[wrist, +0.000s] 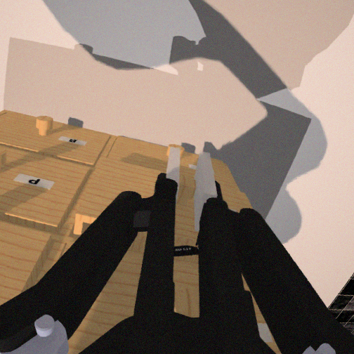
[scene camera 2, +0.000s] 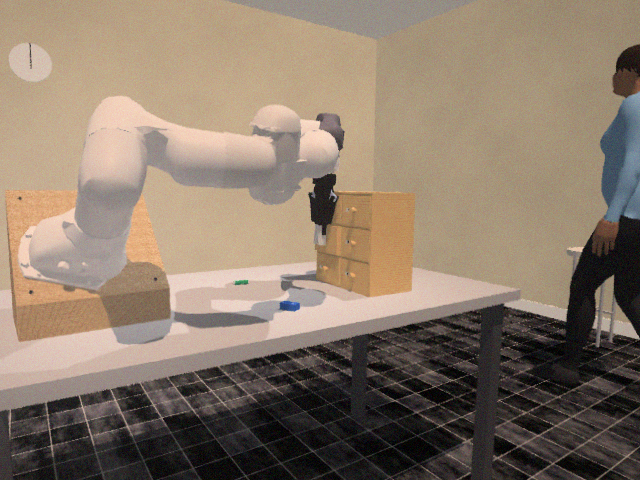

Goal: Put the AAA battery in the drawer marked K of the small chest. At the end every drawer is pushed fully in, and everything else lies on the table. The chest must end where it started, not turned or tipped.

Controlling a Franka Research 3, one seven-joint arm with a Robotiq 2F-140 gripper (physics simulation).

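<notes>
The small chest (scene camera 2: 391, 242) (wrist: 125, 180) stands upright on the table. Its middle drawer in the far column, drawer K (scene camera 2: 334, 238), is partly pulled out; its label is hidden behind the fingers. A small black battery with pale print (wrist: 185, 249) shows between the finger bases in the wrist view and appears to lie inside that drawer. My gripper (scene camera 2: 320, 238) (wrist: 186, 165) points down in front of the drawer, nearly closed on its knob, which the fingers largely hide. The bottom knob of the far column (scene camera 2: 324, 267) (wrist: 175, 149) shows beneath the fingertips.
A blue block (scene camera 2: 289, 305) lies on the table (scene camera 2: 232, 351) in front of the chest, and a small green object (scene camera 2: 241, 282) lies farther back. Near-column knobs (scene camera 2: 352, 209) (scene camera 2: 352, 241) (scene camera 2: 351, 274) stick out beside the gripper. A person (scene camera 2: 622, 155) stands beyond the table at the right.
</notes>
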